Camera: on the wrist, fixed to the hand. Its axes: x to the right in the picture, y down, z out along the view.
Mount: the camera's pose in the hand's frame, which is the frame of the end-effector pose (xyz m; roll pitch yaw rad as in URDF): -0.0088 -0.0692 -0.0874 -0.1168 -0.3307 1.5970
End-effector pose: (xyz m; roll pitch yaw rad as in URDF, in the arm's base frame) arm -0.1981 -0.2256 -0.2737 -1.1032 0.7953 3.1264
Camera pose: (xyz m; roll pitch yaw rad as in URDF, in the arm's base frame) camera -0.2063 -0.1163 -0.2518 0.8581 0.4901 -0.9620
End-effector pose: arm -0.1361 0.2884 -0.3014 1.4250 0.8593 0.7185
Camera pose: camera -0.2370 0.3017 -0.3477 1.6232 -0.7213 0.4711
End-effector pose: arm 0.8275 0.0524 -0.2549 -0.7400 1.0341 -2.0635
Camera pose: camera 0.7400 0.1220 -0.2565 0.9652 0.1831 -0.1239
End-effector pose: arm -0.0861 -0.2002 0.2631 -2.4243 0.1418 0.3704
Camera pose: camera -0.0776 -0.2026 0.3746 2.7156 1.0237 -1.4868
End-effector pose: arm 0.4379 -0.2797 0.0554 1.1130 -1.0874 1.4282
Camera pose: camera 0.4027 -0.1887 0.0008 -1.6135 -0.4544 -1.8548
